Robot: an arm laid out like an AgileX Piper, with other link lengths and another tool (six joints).
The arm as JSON. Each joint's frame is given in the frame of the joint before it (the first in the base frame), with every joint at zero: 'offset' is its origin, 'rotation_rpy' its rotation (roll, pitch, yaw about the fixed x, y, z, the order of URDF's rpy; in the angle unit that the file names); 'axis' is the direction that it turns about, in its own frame. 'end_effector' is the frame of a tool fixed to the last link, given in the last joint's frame.
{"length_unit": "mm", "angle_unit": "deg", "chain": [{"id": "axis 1", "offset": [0.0, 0.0, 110.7], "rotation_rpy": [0.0, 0.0, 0.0], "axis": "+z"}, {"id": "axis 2", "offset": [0.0, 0.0, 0.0], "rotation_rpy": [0.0, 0.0, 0.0], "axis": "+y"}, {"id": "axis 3", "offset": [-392.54, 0.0, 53.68], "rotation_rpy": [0.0, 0.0, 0.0], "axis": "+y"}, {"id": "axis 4", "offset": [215.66, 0.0, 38.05], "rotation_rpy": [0.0, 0.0, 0.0], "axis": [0.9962, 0.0, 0.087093]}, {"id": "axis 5", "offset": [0.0, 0.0, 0.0], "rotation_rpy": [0.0, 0.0, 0.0], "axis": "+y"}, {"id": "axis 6", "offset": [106.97, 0.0, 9.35], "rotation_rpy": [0.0, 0.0, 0.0], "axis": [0.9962, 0.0, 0.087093]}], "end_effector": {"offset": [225.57, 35.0, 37.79], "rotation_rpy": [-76.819, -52.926, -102.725]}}
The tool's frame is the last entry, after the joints.
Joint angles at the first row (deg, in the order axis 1, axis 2, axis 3, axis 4, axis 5, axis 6):
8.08 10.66 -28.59 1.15 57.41 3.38
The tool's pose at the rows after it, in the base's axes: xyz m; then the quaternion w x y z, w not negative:
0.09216, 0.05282, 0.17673, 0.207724, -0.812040, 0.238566, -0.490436
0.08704, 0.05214, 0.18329, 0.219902, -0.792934, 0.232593, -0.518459
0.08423, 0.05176, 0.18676, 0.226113, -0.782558, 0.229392, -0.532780
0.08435, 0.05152, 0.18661, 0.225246, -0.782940, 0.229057, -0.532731
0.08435, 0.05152, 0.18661, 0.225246, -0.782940, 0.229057, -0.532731
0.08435, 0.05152, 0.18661, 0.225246, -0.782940, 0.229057, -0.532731
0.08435, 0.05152, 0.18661, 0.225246, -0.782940, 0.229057, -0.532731
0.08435, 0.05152, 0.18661, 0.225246, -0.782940, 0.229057, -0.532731
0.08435, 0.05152, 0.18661, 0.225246, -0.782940, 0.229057, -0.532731
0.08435, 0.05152, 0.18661, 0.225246, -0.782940, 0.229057, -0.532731
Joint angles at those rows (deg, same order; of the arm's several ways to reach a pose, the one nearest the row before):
8.08 4.58 -28.59 1.15 57.41 3.27
8.08 0.34 -28.53 1.15 57.41 3.15
8.08 -1.83 -28.53 1.15 57.41 3.09
8.08 -1.78 -28.53 1.09 57.41 3.04
8.08 -1.78 -28.53 1.09 57.41 3.04
8.08 -1.78 -28.53 1.09 57.41 3.04
8.08 -1.78 -28.53 1.09 57.41 3.04
8.08 -1.78 -28.53 1.09 57.41 3.04
8.08 -1.78 -28.53 1.09 57.41 3.04
8.08 -1.78 -28.53 1.09 57.41 3.04

